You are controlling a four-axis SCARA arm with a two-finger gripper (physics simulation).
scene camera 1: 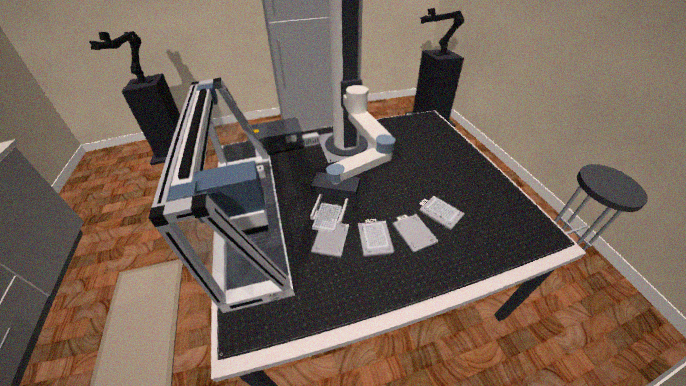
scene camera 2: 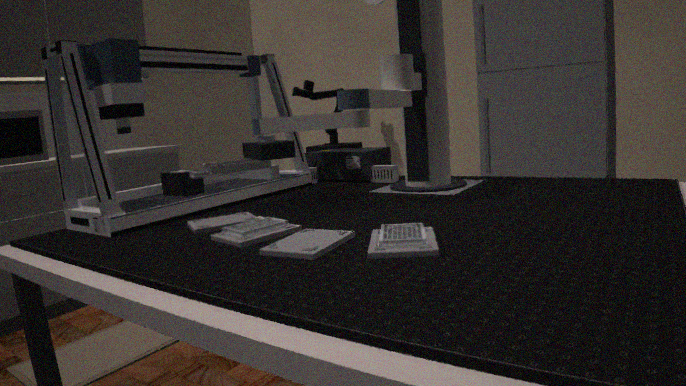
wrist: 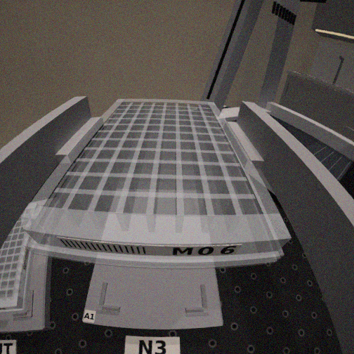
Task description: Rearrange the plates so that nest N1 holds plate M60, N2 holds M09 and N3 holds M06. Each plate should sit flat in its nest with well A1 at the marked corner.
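Frame: origin at the arm's base, x ahead, y left, z up, level; metres.
Seen in the pictures: gripper, fingertip midpoint: [scene camera 1: 325, 220] [scene camera 2: 206, 169]; arm's base at its link origin: [scene camera 1: 346, 145] [scene camera 2: 428, 189].
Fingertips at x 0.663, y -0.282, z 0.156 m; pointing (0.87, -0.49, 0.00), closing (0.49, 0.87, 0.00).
Note:
Pixels of each thing's top centre, then the offset from my fingertips to it. "*": a spot on its surface instead.
- Plate M06 at its top centre: [scene camera 2: 216, 169] [scene camera 1: 327, 215] 0.022 m back, 0.012 m left, 0.003 m down
- empty grey nest N3 at its top centre: [scene camera 2: 222, 218] [scene camera 1: 330, 236] 0.017 m back, 0.019 m left, 0.127 m down
- Nest N2 at its top centre: [scene camera 2: 308, 237] [scene camera 1: 415, 230] 0.060 m ahead, 0.360 m left, 0.127 m down
- gantry frame at a spot on its surface: [scene camera 2: 86, 130] * 0.179 m ahead, 0.232 m right, 0.123 m up
- dark box at a spot on its surface: [scene camera 2: 332, 165] * 0.698 m back, 0.128 m right, 0.079 m down
Plate M06 [scene camera 1: 328, 216] [wrist: 159, 170], clear with a grid of wells, is level between the fingers of my gripper [scene camera 1: 327, 212] [wrist: 163, 109], which is shut on it. The wrist view shows its M06 label on the near edge. It hangs above the table, behind and partly over the empty grey nest N3 [scene camera 1: 331, 241] [scene camera 2: 218, 223] [wrist: 155, 287]. N3's A1 mark is at its near left corner in the wrist view. Nest N2 [scene camera 1: 416, 233] [scene camera 2: 306, 244] is empty. A plate [scene camera 1: 441, 210] [scene camera 2: 402, 232] sits in the far-right nest, N1; its label is unreadable.
Another plate [scene camera 1: 376, 235] [scene camera 2: 257, 226] [wrist: 12, 272] sits in nest OUT, between N3 and N2; its label is unreadable. A gantry frame [scene camera 1: 245, 244] [scene camera 2: 86, 130] stands left of the nests. The arm's column [scene camera 1: 337, 75] [scene camera 2: 440, 100] rises behind, beside a dark box [scene camera 1: 282, 136] [scene camera 2: 332, 165].

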